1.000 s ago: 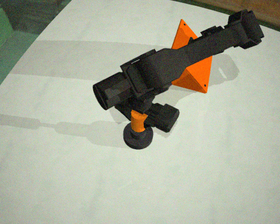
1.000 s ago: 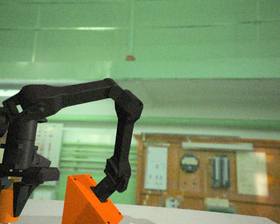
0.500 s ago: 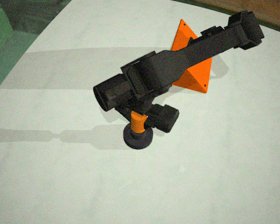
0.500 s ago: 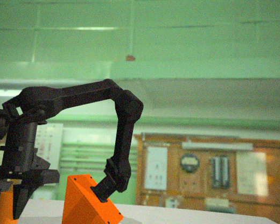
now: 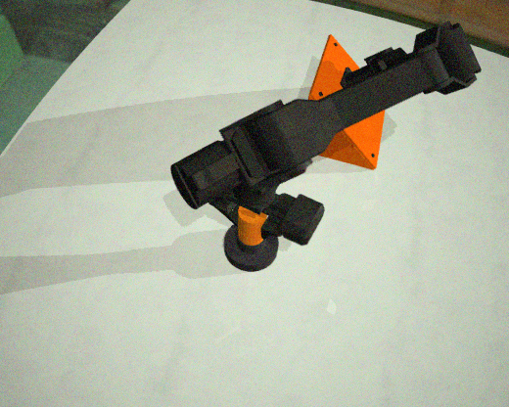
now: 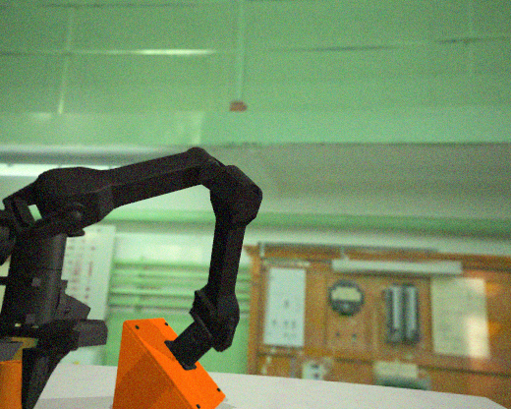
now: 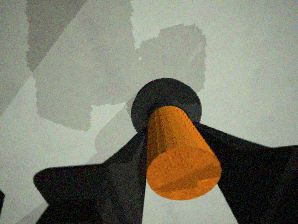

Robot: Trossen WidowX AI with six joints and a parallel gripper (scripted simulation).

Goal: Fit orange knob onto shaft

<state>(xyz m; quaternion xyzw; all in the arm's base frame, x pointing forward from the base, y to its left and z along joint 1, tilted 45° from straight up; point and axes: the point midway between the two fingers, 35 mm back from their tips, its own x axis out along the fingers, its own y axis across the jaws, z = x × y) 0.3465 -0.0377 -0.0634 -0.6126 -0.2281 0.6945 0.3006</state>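
Now: the round pedestal 20 mm below my gripper tip. From my gripper tip the other things lie so: orange knob 30 mm above.
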